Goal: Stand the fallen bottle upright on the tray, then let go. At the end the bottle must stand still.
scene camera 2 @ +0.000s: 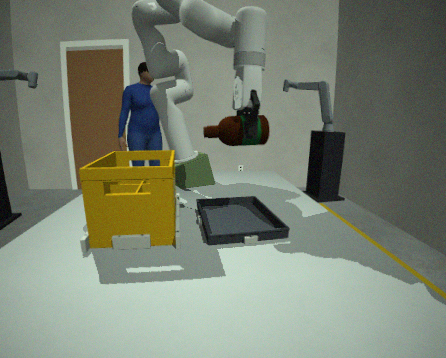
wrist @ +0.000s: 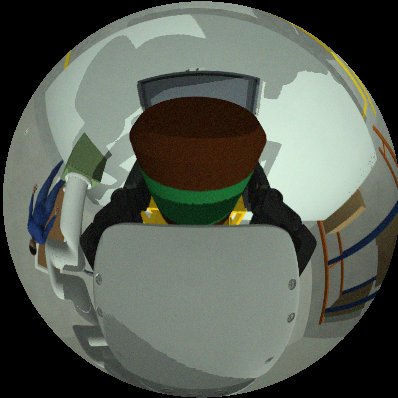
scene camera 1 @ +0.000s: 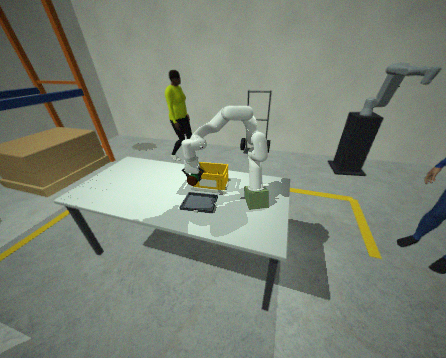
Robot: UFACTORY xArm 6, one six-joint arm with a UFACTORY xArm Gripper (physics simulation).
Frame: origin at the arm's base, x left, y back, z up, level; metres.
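Seen in the pictures: gripper, fingertip midpoint: [scene camera 2: 245, 136]; arm's base at its link origin: [scene camera 2: 184, 158] [wrist: 77, 180] [scene camera 1: 255, 188].
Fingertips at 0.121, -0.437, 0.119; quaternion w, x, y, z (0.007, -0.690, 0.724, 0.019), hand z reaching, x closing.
Offsets run from my fingertips to a thing's middle, as dx, dy, dz. Level surfaces: height alone.
The brown bottle {-0.026, +0.002, +0.014} [scene camera 1: 192, 180] [scene camera 2: 235, 131] [wrist: 197, 157] with a green band is in the air, lying about level; in the scene camera 2 view its neck points left, towards the crate's side. My gripper [scene camera 1: 194, 174] [scene camera 2: 251, 127] [wrist: 196, 160] is shut on the bottle around the green band. In the wrist view the base end faces the camera and the neck is hidden. The dark tray {-0.014, +0.012, -0.215} [scene camera 1: 199, 202] [scene camera 2: 237, 217] [wrist: 200, 86] lies flat on the table, well below the bottle and apart from it. No object shows in its visible part.
A yellow crate {-0.269, +0.046, -0.140} [scene camera 1: 223, 175] [scene camera 2: 130, 217] [wrist: 152, 217] stands on the table beside the tray, with its walls well above the tray's rim. The green arm base [scene camera 1: 256, 198] [scene camera 2: 197, 171] [wrist: 84, 157] stands on the white table {dz -0.228} [scene camera 1: 115, 190] [scene camera 2: 150, 315] [wrist: 320, 140].
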